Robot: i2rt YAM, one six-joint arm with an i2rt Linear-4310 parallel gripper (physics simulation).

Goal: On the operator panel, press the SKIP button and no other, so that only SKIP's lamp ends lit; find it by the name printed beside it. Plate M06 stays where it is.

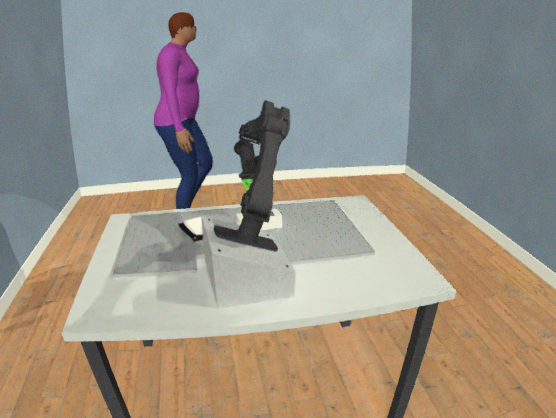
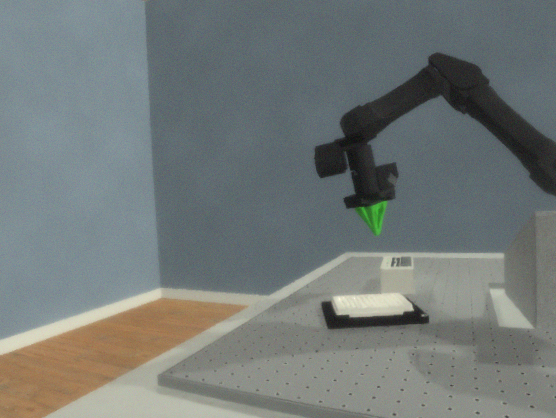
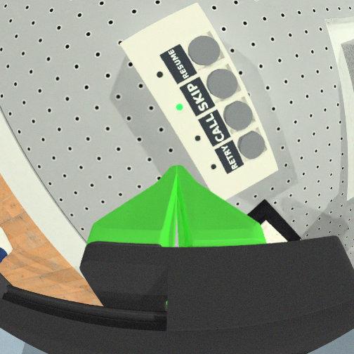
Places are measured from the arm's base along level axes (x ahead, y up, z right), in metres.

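Where they show: gripper, fingertip midpoint: (image 2: 377,235); arm's base, origin of the base link: (image 1: 245,239).
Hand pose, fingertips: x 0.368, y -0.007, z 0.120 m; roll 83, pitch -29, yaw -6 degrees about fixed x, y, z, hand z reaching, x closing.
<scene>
Things, the pixels of their top centre, and the offset from my fingertips. "spot": a spot on its surface instead. Level surfaces: height alone.
- cream operator panel, middle of its top: (image 2: 397,260) (image 1: 258,213) dy -0.060, dx -0.041, dz +0.006 m
- white plate, middle of its top: (image 2: 370,300) (image 1: 199,224) dy -0.090, dx -0.002, dz -0.226 m
- black holder, surface spot: (image 2: 350,323) spot: dy -0.108, dx +0.022, dz -0.298 m
- perforated grey board, its level: dy -0.116 m
- white table, its level: dy -0.129 m
The cream operator panel (image 3: 150,47) (image 2: 397,278) (image 1: 274,220) carries several round grey buttons with printed names. The SKIP button (image 3: 222,83) sits beside the label SKIP (image 3: 197,97), between RESUME (image 3: 204,50) and CALL (image 3: 238,115); RETRY (image 3: 251,145) is at the end. SKIP's lamp (image 3: 179,107) is lit green; the other three lamps are dark. My gripper (image 3: 176,174) (image 2: 378,234) is shut and empty, its green fingertips high above the table, apart from the panel. The white plate (image 2: 372,304) (image 1: 193,225) sits in a black holder; its name cannot be read.
The black holder (image 2: 350,323) (image 3: 263,210) stands near the panel on the perforated grey board (image 2: 280,370). The grey arm base (image 1: 255,277) stands on the white table (image 1: 350,285). A person in a purple top (image 1: 177,85) stands behind the table.
</scene>
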